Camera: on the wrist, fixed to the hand. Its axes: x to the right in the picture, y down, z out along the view.
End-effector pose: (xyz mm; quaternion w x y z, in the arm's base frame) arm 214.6 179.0 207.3 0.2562 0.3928 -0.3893 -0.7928
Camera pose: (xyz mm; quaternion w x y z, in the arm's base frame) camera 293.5 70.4 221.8 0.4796 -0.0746 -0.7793 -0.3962
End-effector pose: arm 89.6 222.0 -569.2 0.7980 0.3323 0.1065 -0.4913
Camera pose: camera 188.7 293.1 -627.0 0.8082 0.3942 -0.4358 0.0376
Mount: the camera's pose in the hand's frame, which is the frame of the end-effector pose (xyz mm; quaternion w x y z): 27.0 81.2 -104.4 0.7111 0.2561 -0.2277 0.6139
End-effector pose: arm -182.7 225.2 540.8 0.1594 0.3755 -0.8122 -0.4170
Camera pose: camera -179.7 177.0 666.8 0.0882 -0.2857 -0.9512 -0.0762
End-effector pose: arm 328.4 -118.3 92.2 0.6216 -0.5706 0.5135 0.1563
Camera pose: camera 228.5 -195.3 44.2 0.6091 0.1043 0.6139 0.4912
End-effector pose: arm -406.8 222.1 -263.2 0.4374 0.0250 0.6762 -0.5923
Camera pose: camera -437.3 319.1 -352.0 0.8222 0.4101 0.2142 -0.3315
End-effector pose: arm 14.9 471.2 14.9 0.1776 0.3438 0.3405 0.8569
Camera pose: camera -83.9 380.3 29.3 0.4103 -0.6941 -0.2101 -0.5529
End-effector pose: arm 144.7 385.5 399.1 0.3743 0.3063 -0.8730 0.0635
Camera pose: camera 147.2 473.2 501.7 0.0500 0.2078 0.8778 -0.4288
